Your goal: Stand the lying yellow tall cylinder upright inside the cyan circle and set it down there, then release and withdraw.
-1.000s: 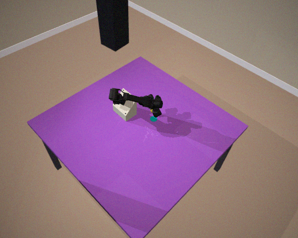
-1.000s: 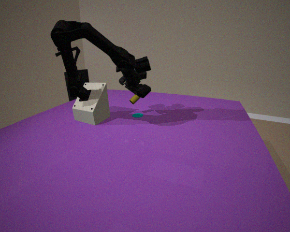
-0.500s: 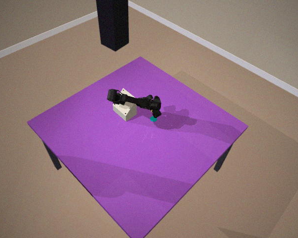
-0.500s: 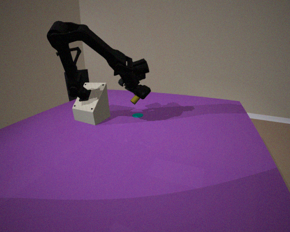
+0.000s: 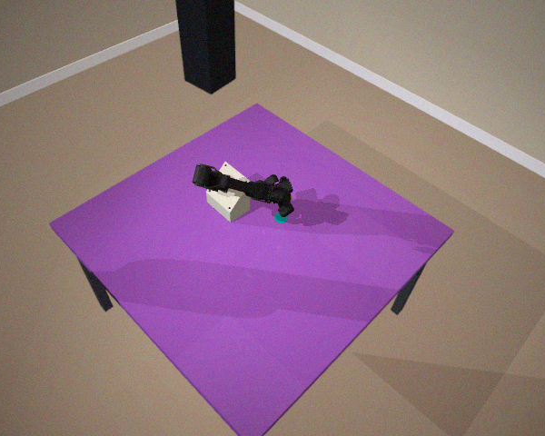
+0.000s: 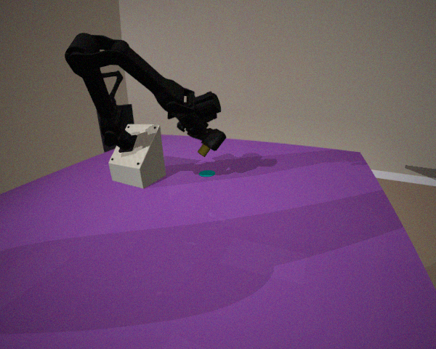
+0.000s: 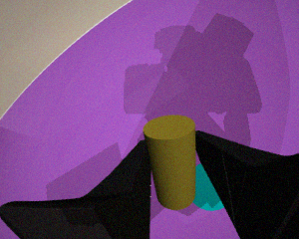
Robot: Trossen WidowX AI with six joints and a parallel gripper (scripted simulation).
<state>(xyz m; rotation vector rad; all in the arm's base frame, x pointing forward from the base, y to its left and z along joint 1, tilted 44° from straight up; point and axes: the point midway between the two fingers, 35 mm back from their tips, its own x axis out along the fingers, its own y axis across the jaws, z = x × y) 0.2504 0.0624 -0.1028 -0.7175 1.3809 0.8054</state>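
My gripper tip is 1 cm past the yellow tall cylinder, 1 cm to the left of it and 2 cm above it. The rest, counted from my gripper tip: cyan circle 4 cm to the right, 10 cm below.
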